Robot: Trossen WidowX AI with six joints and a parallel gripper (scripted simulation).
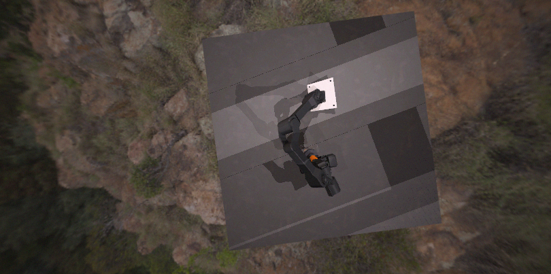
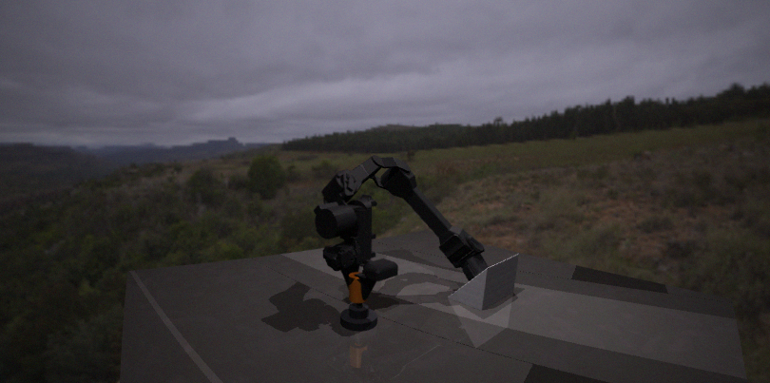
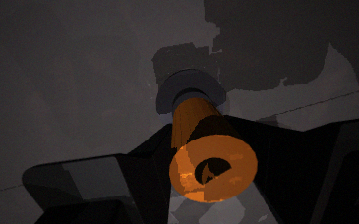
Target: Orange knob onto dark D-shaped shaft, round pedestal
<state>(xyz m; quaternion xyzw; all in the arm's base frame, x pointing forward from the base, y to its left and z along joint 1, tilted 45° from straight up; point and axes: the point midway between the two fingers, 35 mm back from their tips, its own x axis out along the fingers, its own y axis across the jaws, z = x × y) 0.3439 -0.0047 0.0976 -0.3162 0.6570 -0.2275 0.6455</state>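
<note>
Now: the orange knob 2 cm above my gripper tip. Round my gripper tip: round dark pedestal (4 cm below).
</note>
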